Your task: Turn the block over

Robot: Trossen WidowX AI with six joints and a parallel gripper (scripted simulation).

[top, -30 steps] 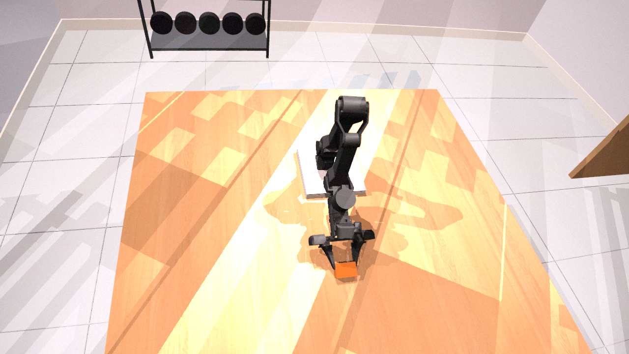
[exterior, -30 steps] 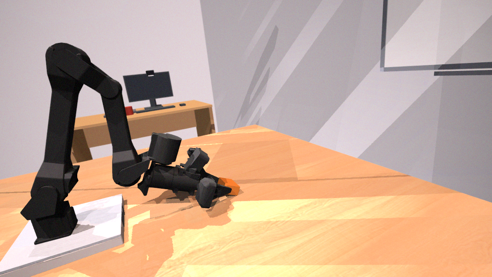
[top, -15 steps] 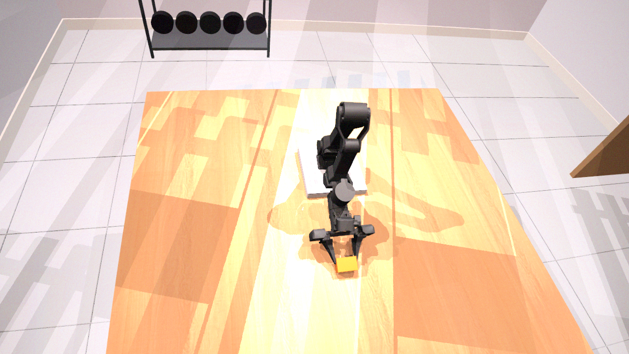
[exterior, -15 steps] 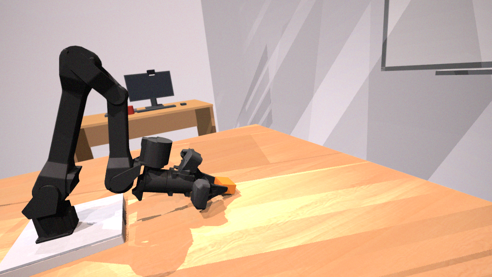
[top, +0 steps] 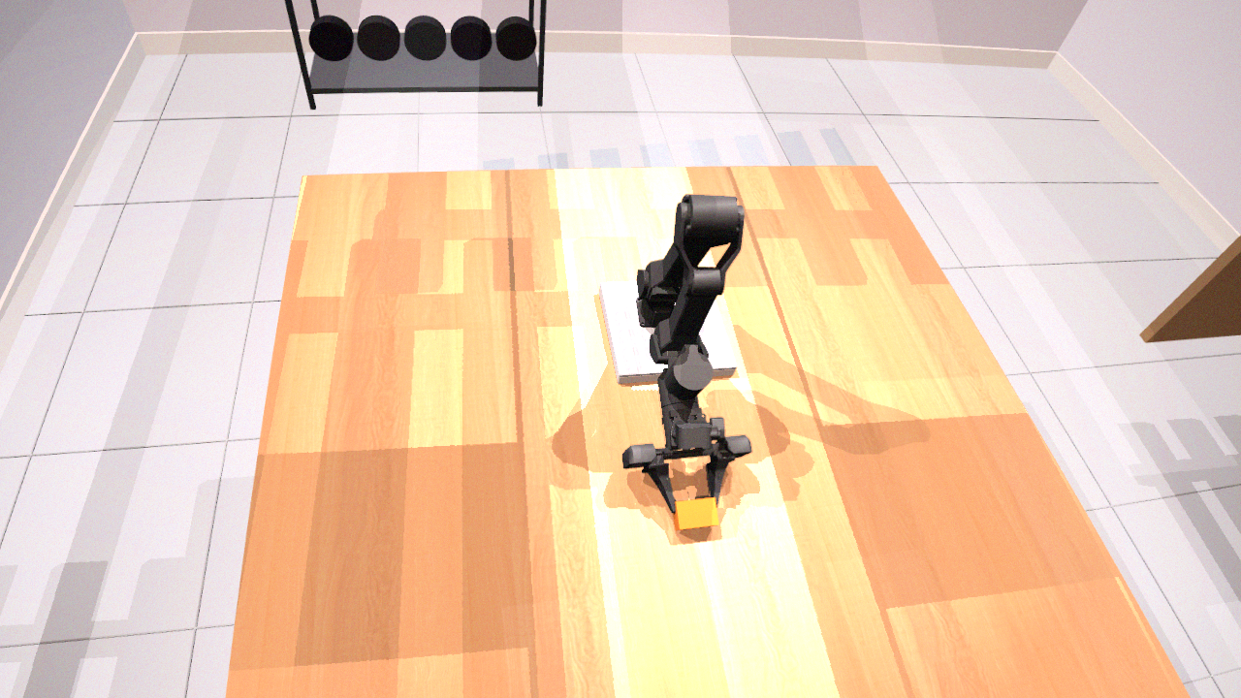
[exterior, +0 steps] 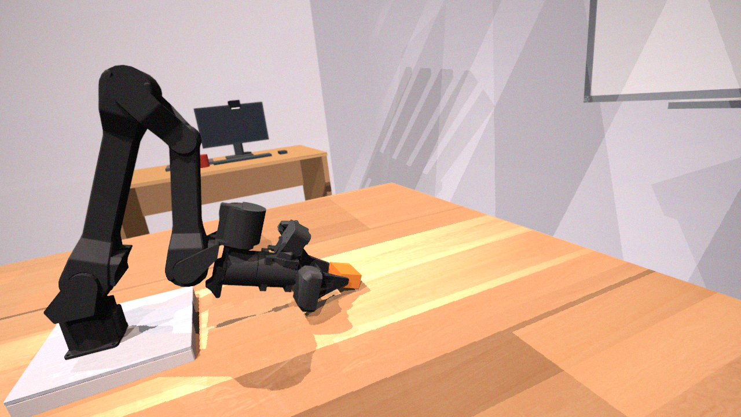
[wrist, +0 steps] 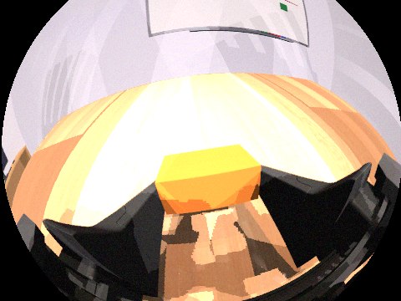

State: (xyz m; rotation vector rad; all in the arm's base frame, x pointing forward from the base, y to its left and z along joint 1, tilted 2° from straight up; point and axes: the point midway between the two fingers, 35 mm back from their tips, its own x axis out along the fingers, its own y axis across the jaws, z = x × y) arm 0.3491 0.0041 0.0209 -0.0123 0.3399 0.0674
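Now: the orange block 1 cm below my gripper tip.
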